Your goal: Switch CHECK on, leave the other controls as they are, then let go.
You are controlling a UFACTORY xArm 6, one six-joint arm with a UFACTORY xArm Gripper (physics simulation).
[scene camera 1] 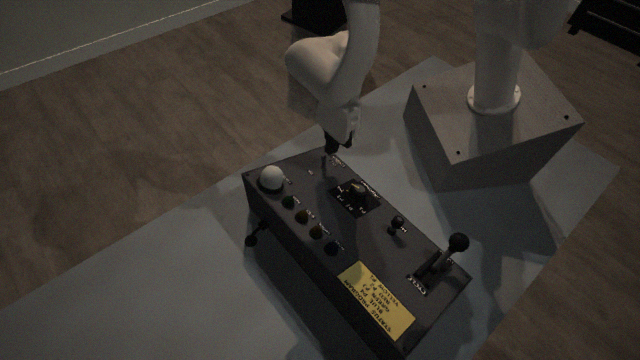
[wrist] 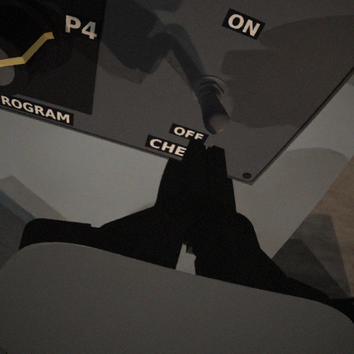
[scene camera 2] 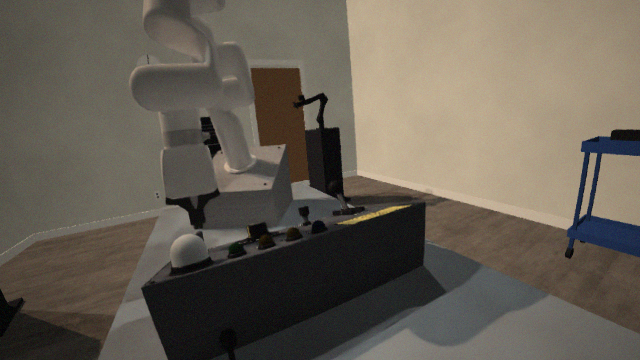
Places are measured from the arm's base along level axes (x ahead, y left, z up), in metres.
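Pixels of known places: gripper, fingertip midpoint: (scene camera 1: pixel 331 151) (scene camera 2: pixel 199 227); arm's base, link origin: (scene camera 1: pixel 493 97) (scene camera 2: pixel 240 164).
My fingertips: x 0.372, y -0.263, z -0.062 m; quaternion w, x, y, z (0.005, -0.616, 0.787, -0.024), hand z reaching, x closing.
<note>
For each thing: its middle in the pictures, then the offset to it from my fingertips. "*": a spot on its surface instead.
- CHECK toggle, body centre: (scene camera 2: pixel 201 241) (scene camera 1: pixel 323 160) 0.021 m ahead, 0.007 m right, 0.024 m down
- control box, body centre: (scene camera 2: pixel 293 242) (scene camera 1: pixel 354 229) 0.123 m ahead, 0.154 m left, 0.054 m down
- PROGRAM knob, body centre: (scene camera 2: pixel 257 230) (scene camera 1: pixel 357 192) 0.045 m ahead, 0.111 m left, 0.034 m down
- white dome, surface spot: (scene camera 2: pixel 189 251) (scene camera 1: pixel 264 180) * 0.187 m ahead, 0.054 m right, 0.037 m up
- small ball-topped lever, body centre: (scene camera 1: pixel 393 227) (scene camera 2: pixel 305 218) 0.074 m ahead, 0.228 m left, 0.035 m down
The CHECK toggle (scene camera 1: pixel 323 161) (scene camera 2: pixel 199 234) (wrist: pixel 214 106) is a small dark lever on the control box (scene camera 1: pixel 360 240) (scene camera 2: pixel 300 290) (wrist: pixel 130 107), near a corner. In the wrist view its rounded tip leans toward the OFF label (wrist: pixel 188 132), away from the ON label (wrist: pixel 243 24). My gripper (scene camera 1: pixel 332 151) (scene camera 2: pixel 198 226) (wrist: pixel 195 166) is shut with nothing between its fingers. Its fingertips are at the OFF side of the toggle, close to its tip, and partly cover the CHECK label (wrist: pixel 166 146). Whether they touch the toggle I cannot tell.
The PROGRAM knob (scene camera 1: pixel 357 189) (scene camera 2: pixel 258 230) is beside the toggle, its yellow pointer near P4. A white dome (scene camera 1: pixel 272 178) (scene camera 2: pixel 189 251), several coloured lamps, a small ball-topped lever (scene camera 1: pixel 397 222) and the CYCLE lever (scene camera 1: pixel 457 243) also stand on the box.
</note>
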